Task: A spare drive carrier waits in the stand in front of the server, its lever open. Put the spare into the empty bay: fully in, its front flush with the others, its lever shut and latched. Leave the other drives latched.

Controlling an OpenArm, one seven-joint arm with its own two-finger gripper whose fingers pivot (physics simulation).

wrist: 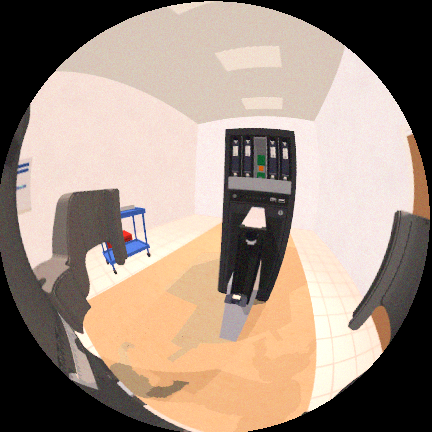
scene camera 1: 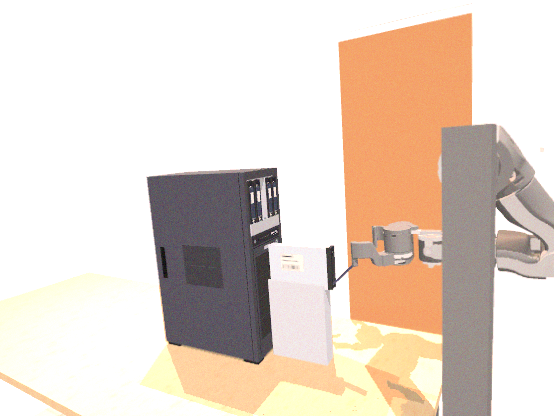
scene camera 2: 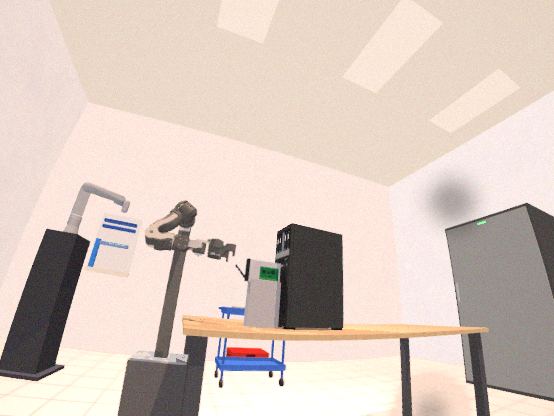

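The spare carrier (scene camera 1: 310,267) (scene camera 2: 255,267) (wrist: 247,257) sits upright in the pale stand (scene camera 1: 300,320) (scene camera 2: 262,305) (wrist: 236,322). Its lever (scene camera 1: 344,275) (scene camera 2: 241,271) (wrist: 236,299) sticks out open from its black front. The dark server (scene camera 1: 200,215) (scene camera 2: 317,280) (wrist: 230,250) stands behind. Its empty bay (scene camera 1: 264,197) (wrist: 260,145) is the middle one, with two drives on each side, their levers looking shut. My gripper (scene camera 1: 366,253) (scene camera 2: 231,253) (wrist: 219,257) is open and empty in front of the carrier. In scene camera 1 a fingertip overlaps the lever's end; contact cannot be told.
The wooden table (scene camera 1: 215,382) (scene camera 2: 375,332) (wrist: 200,320) carries stand and server. A blue cart (scene camera 2: 250,366) (wrist: 134,248) stands beyond the table. Another arm on a black pedestal (scene camera 2: 45,300) and a grey cabinet (scene camera 2: 500,300) stand farther off. An orange panel (scene camera 1: 400,150) is behind my arm.
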